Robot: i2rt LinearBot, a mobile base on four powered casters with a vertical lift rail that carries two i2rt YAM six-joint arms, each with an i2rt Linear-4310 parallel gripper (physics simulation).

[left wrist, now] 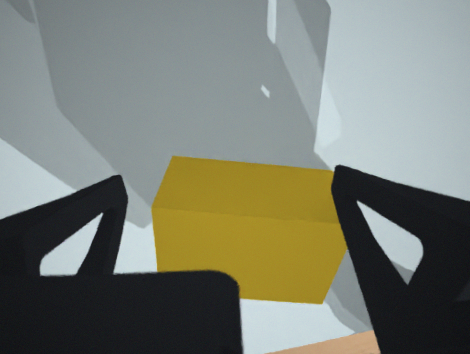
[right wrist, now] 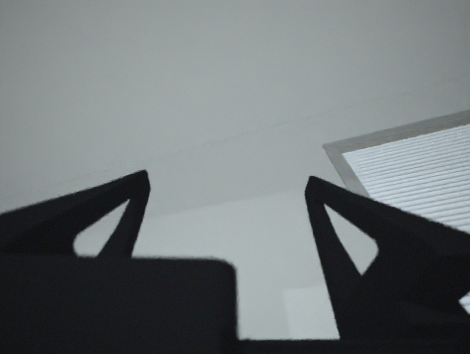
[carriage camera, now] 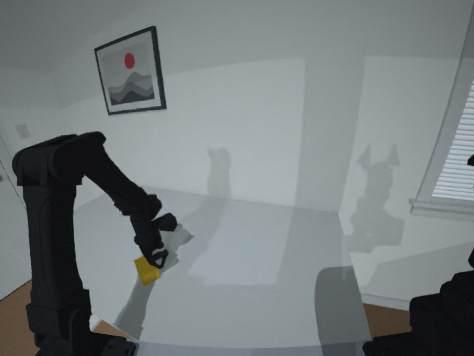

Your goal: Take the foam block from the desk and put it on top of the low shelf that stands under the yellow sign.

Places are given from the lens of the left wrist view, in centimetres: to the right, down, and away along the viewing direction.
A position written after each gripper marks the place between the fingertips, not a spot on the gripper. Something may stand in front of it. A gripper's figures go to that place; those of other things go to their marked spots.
left gripper point(left wrist: 229, 182): 0, 0, 13
yellow foam block point(left wrist: 274, 229): 2, 2, 13
white desk point(left wrist: 96, 96): -7, -4, 14
The marked spots on the white desk and the yellow foam block are 11 cm apart.
